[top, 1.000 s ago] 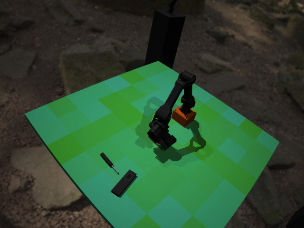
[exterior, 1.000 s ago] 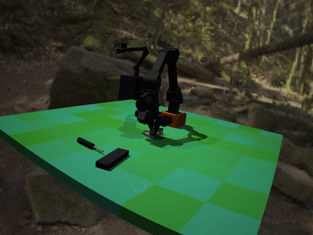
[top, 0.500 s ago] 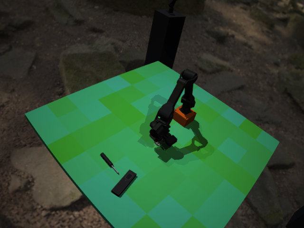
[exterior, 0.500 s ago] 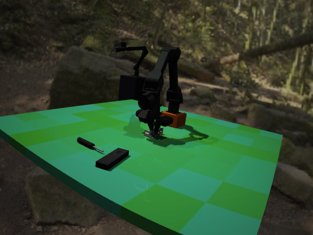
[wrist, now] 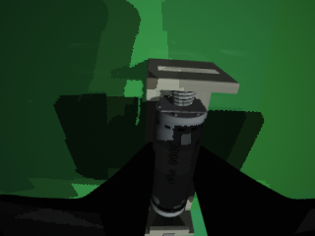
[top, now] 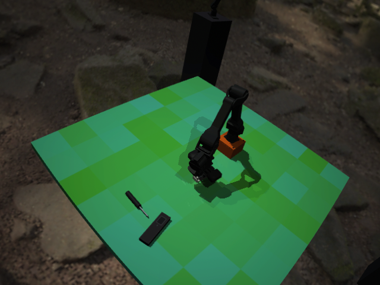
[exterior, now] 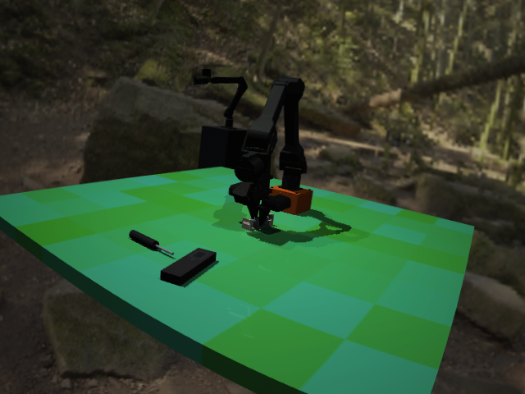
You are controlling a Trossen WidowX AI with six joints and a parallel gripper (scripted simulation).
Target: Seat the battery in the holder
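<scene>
Now: gripper tip 10 mm below the battery. Also, from my gripper tip: black screwdriver: 360 mm ahead; black remote-like box: 360 mm ahead, 130 mm to the left, 10 mm above.
</scene>
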